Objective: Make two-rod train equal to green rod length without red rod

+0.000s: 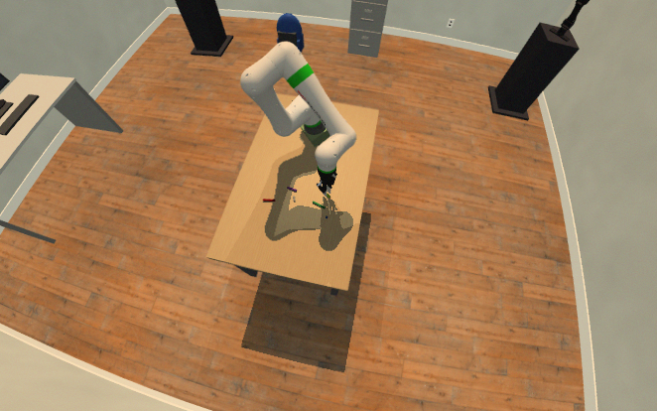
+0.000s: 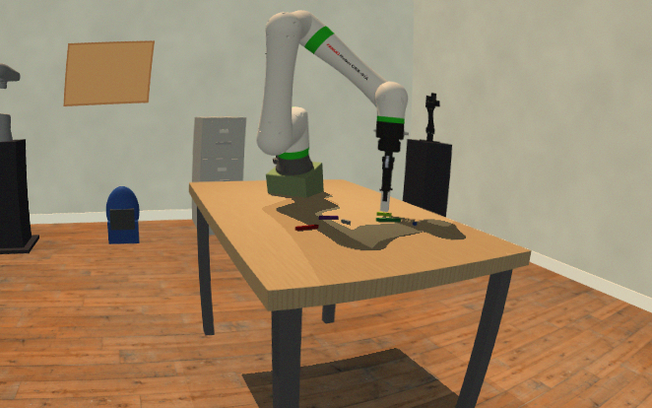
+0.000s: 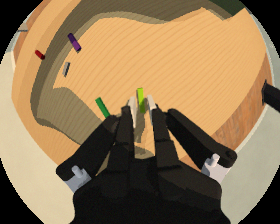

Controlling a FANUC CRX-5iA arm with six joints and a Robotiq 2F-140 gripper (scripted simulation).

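My hand is 50 mm above the lime rod. Round my hand: tiny blue rod: 140 mm ahead, 50 mm below, 30 mm to the left; then grey rod: 180 mm to the right, 60 mm ahead, 50 mm below; then green rod: 70 mm ahead, 50 mm below, 30 mm to the right.
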